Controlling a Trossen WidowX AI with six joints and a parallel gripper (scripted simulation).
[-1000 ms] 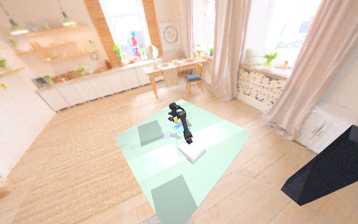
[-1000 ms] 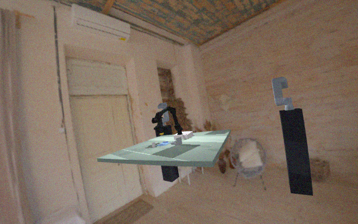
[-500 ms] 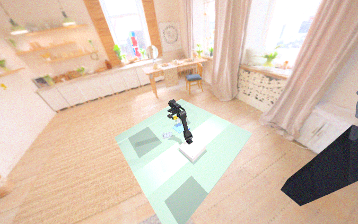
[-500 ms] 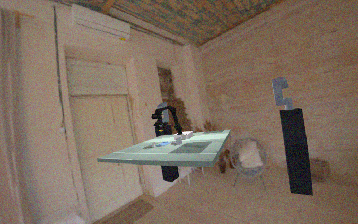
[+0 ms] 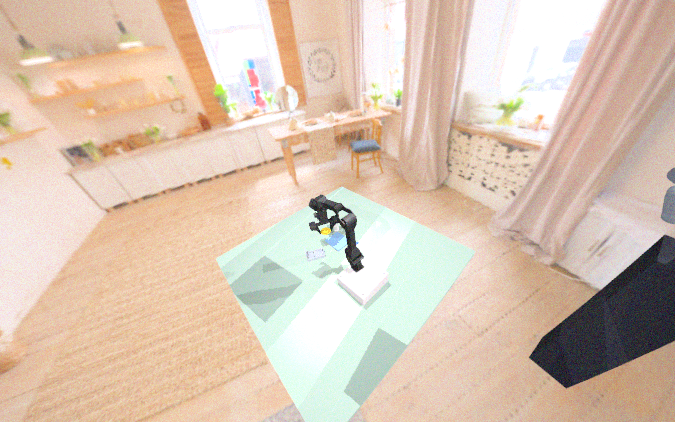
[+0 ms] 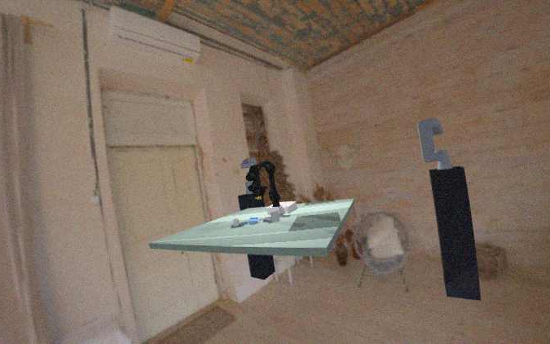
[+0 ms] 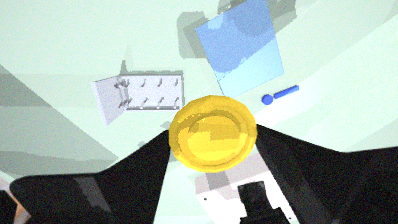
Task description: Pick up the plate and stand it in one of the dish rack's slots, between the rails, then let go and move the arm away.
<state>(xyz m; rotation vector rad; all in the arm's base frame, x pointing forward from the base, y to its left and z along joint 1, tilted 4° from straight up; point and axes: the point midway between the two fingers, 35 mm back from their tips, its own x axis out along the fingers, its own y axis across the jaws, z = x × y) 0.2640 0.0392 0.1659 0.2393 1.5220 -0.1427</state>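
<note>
Right now my gripper tip is 20 mm short of the grey dish rack, 100 mm to the right of it and 160 mm above it. The rest, counted from my gripper tip: white cup 150 mm ahead, 150 mm to the right, 150 mm below; flat blue mat 40 mm ahead, 100 mm to the right, 180 mm below.
</note>
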